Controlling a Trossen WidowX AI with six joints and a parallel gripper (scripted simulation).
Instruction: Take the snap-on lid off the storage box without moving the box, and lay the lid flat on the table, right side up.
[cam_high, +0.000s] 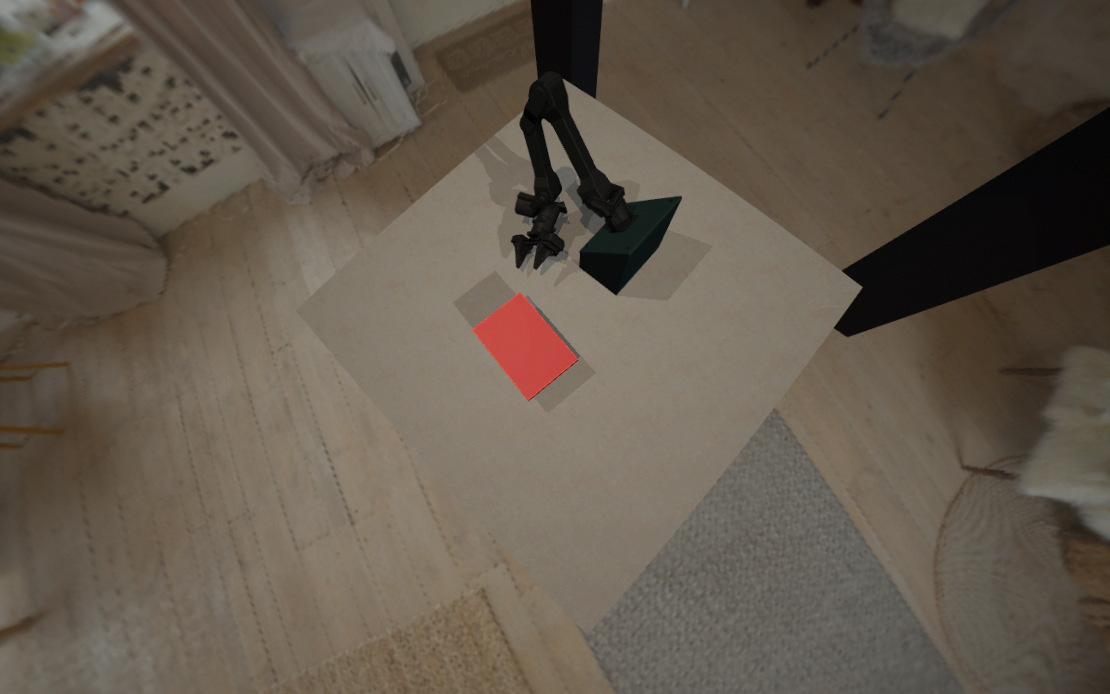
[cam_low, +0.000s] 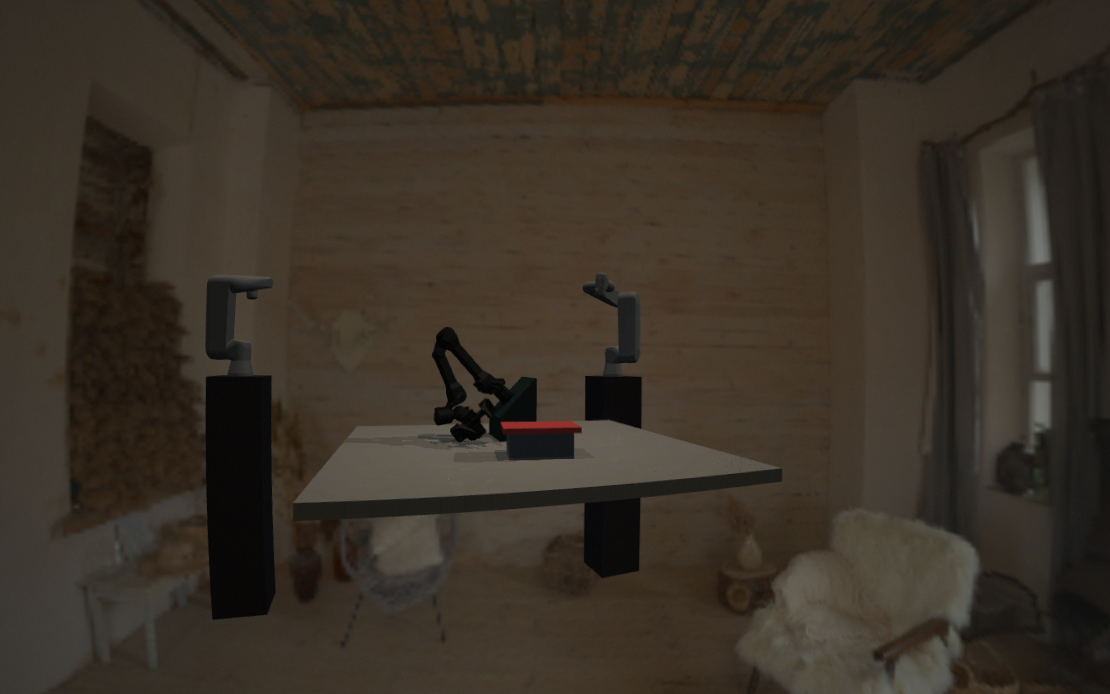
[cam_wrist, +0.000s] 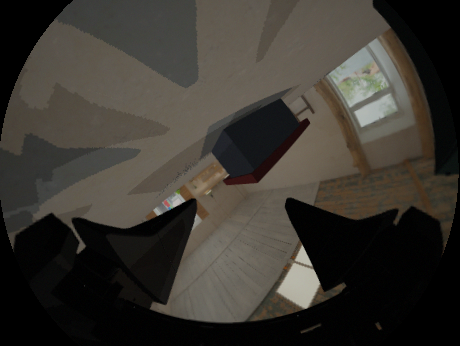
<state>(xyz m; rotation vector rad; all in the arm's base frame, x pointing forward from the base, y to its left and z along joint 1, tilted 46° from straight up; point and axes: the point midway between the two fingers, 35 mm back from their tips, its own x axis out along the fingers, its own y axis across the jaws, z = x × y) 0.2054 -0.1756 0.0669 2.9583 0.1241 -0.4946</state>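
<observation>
My gripper tip is now 18 cm short of the red lid, 15 cm to the right of it and 1 cm below it. The rest, counted from my gripper tip: storage box 18 cm ahead, 15 cm to the left, 3 cm below.
</observation>
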